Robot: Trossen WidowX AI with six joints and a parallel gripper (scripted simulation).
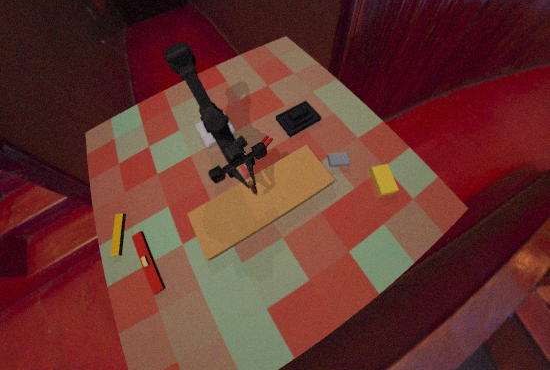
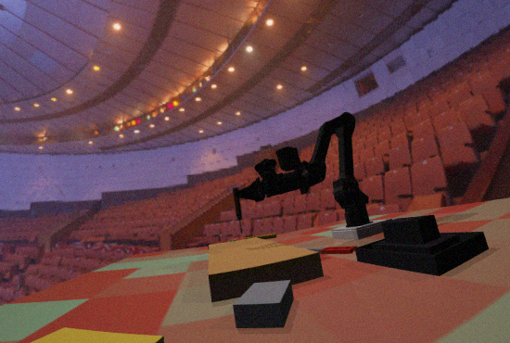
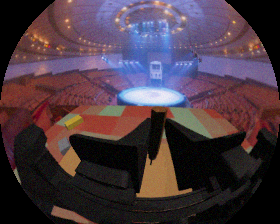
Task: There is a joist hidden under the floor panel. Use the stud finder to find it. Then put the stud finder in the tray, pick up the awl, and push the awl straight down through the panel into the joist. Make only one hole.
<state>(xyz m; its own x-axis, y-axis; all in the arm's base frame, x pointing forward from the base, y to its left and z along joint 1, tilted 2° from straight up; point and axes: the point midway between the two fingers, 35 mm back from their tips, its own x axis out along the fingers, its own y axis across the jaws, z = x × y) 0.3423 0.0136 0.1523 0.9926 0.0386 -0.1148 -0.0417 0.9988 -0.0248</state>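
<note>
Right now the awl is 6 cm below my gripper tip. Round my gripper tip: grey block: 35 cm to the left, 17 cm below, 1 cm ahead; black tray: 32 cm to the left, 25 cm behind, 17 cm below; stud finder: 33 cm to the left, 25 cm behind, 14 cm below.
</note>
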